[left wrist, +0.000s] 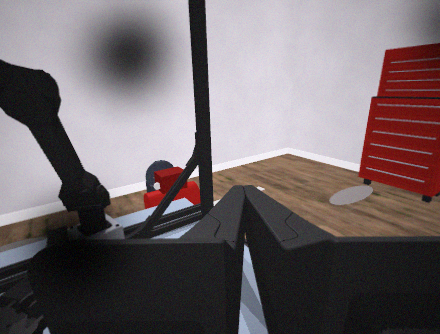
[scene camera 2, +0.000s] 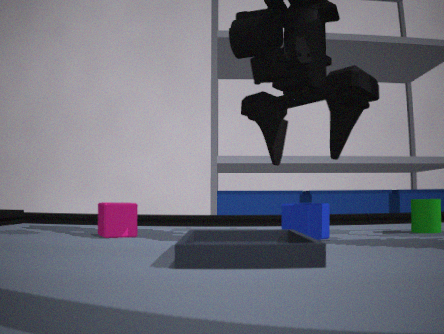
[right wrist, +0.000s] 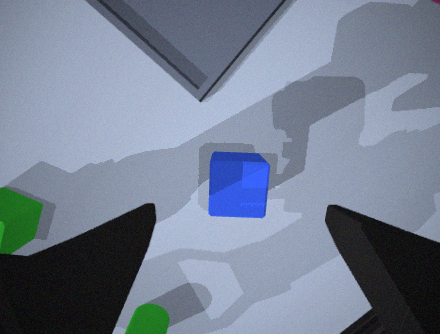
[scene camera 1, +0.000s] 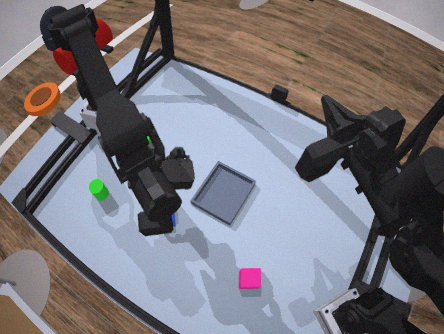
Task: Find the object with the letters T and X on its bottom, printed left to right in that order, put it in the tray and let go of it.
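Places are measured from the left arm's base along level axes (x right, y ahead, z up), in centimetres.
Where they show: left gripper, between the fingertips: [left wrist: 242,194] [scene camera 1: 323,96]; right gripper, between the fingertips: [scene camera 2: 303,162] [right wrist: 241,212]; left arm's base, origin of its link: [scene camera 1: 348,316]; right arm's base, origin of its link: [left wrist: 94,226].
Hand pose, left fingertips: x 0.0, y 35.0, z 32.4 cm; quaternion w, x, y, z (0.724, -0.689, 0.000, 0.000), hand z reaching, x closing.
Things, the pixels of their top centre, and the offset from my left fingertips.
- blue cube, centre of its top: [right wrist: 238,191] [scene camera 2: 305,203] [scene camera 1: 163,212] dx -27.4, dy +6.5, dz -33.9 cm
- tray, centre of its top: [scene camera 2: 245,235] [scene camera 1: 223,190] dx -11.5, dy +7.3, dz -36.6 cm
- magenta cube, centre of its top: [scene camera 2: 117,203] [scene camera 1: 251,277] dx -15.4, dy -15.5, dz -33.9 cm
- green cylinder, centre of its top: [scene camera 2: 425,199] [scene camera 1: 95,186] dx -42.0, dy +19.7, dz -33.6 cm
- green block, centre of its top: [scene camera 1: 141,137] dx -26.2, dy +29.1, dz -33.9 cm
A blue cube [scene camera 1: 173,220] [scene camera 2: 306,220] [right wrist: 237,190] stands on the table beside the tray [scene camera 1: 224,192] [scene camera 2: 250,256] [right wrist: 210,35]. My right gripper [scene camera 2: 306,161] [right wrist: 241,212] is open and empty, pointing down above the blue cube, which shows between its fingers in the right wrist view. A magenta cube [scene camera 1: 250,278] [scene camera 2: 118,220], a green cylinder [scene camera 1: 99,190] [scene camera 2: 426,216] [right wrist: 147,320] and a green block [scene camera 1: 148,139] [right wrist: 17,220] stand apart from it. My left gripper [left wrist: 242,194] is shut and empty, raised at the right in scene camera 1. All bottoms are hidden; no letters show.
Dark rails edge the table, and an upright post [left wrist: 201,100] rises at one corner. The left arm stays at the right side in scene camera 1. An orange ring [scene camera 1: 31,102] and a red tool chest [left wrist: 402,135] are off the table.
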